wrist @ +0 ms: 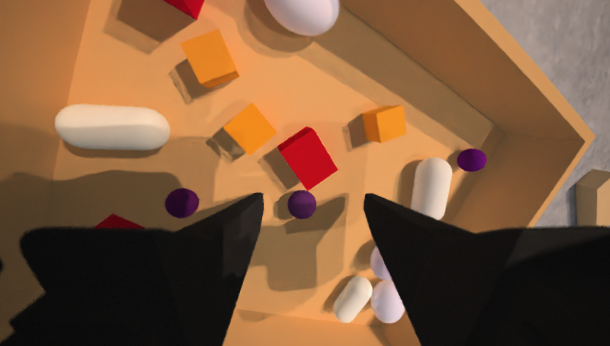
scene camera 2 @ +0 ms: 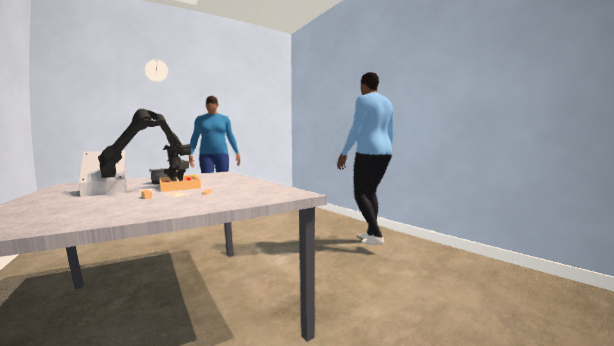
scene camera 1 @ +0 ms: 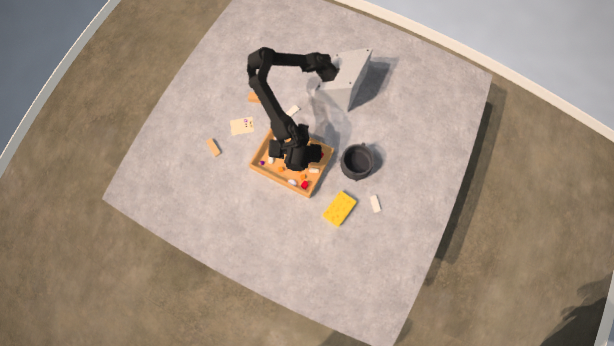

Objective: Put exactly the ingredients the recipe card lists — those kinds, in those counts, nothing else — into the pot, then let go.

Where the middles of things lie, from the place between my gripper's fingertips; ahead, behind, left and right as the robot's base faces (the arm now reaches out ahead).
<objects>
The orange tray (scene camera 1: 271, 171) is 10 mm above my hand. Also, from my hand: dark pot (scene camera 1: 357, 160) (90 mm behind, 230 mm to the left, 40 mm above); then red block (wrist: 304, 152) (20 mm ahead, 10 mm to the left).
</objects>
